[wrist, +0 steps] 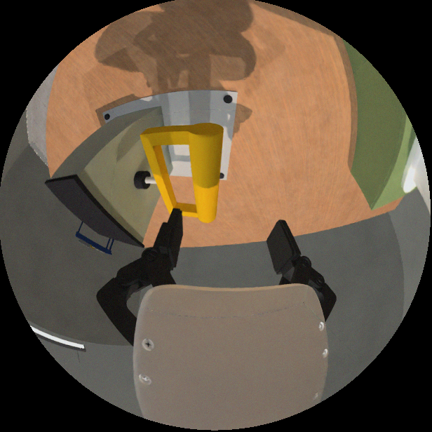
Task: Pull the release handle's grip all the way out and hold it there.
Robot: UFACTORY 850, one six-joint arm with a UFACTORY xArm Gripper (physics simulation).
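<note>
The release handle's yellow grip (206, 172) is a thick round bar on a rectangular yellow frame, left of centre in the wrist view. A short stretch of pale rod (151, 180) shows between the frame and a black collar (142, 180) on the beige housing (117, 187). The housing stands on a grey base plate (200, 104) with black bolts. My gripper (229, 226) is wide open and empty. Its left fingertip overlaps the frame's lower corner in the view. The bar's lower end appears between the two fingertips' lines, nearer the left finger; whether they touch cannot be told.
The wooden table top (295, 165) lies beneath, with its near edge behind the fingers. A green object (377, 120) stands at the right. A dark panel (95, 210) edges the housing, with a small blue handle (94, 243) beside it. A large shadow falls across the table at the top.
</note>
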